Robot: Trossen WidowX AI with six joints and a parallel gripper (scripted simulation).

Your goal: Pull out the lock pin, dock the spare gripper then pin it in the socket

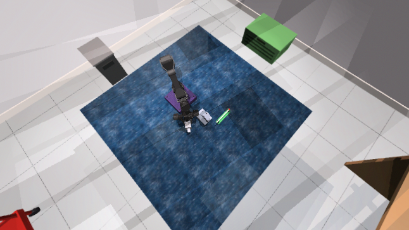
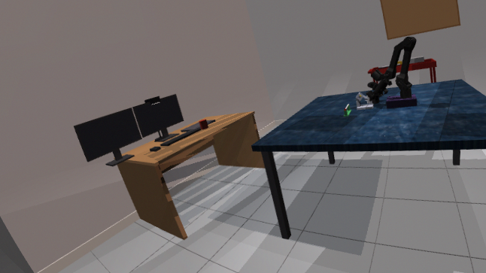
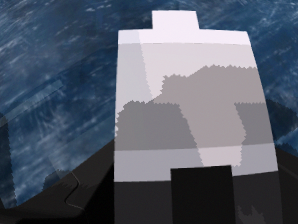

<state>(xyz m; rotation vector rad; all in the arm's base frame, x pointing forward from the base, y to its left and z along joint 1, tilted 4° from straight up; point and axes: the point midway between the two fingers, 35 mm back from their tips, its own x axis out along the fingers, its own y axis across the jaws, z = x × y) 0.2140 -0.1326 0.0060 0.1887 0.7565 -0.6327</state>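
Right now the mount is 130 mm to the left of my gripper tip, 60 mm ahead of it and 30 mm above it. Round my gripper tip: spare gripper 10 mm above; then green rest 240 mm to the left, 150 mm ahead.
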